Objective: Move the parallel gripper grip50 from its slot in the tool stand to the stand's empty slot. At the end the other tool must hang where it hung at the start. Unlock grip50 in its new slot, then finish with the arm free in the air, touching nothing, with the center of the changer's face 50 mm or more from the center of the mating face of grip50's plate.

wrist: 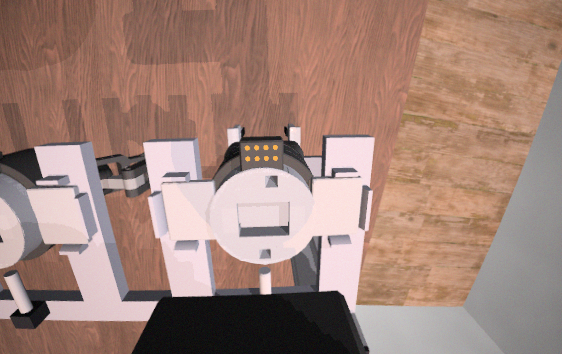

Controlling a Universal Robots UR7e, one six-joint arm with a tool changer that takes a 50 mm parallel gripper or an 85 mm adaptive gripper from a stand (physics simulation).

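Frame: origin at the arm's base, x ahead, y left, z up, level; metres.
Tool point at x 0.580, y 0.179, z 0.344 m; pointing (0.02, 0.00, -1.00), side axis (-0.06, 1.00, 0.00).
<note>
Offsets run from my tool point to a thing's top centre. "spot": to the spot under its first point.
The parallel gripper grip50 {0.004 m back, 0.001 m right, 0.107 m down} (264, 132) hangs in the rightmost slot seen in the wrist view. Its round pale mating face {spot: 0.002 m back, 0.023 m right, 0.107 m down} (225, 215) is fully uncovered, and its side wings rest on two white prongs of the tool stand (340, 270). Its two small fingers stand apart with no object between them, so it is open. The black arm-side changer (245, 327) shows at the bottom edge, apart from the plate. The other tool, the adaptive gripper (131, 180), hangs in the slot at the left, partly cut off by the frame. The empty slot does not show.
A white pin {spot: 0.050 m ahead, 0.001 m left, 0.112 m down} (265, 282) stands below grip50's plate, and another pin {spot: 0.069 m ahead, 0.175 m right, 0.114 m down} (19, 292) on a black block stands below the left tool. The stand's cross bar {spot: 0.095 m ahead, 0.159 m right, 0.125 m down} (60, 310) runs along the bottom left. The reddish table's edge lies right of the stand, with lighter floor beyond.
</note>
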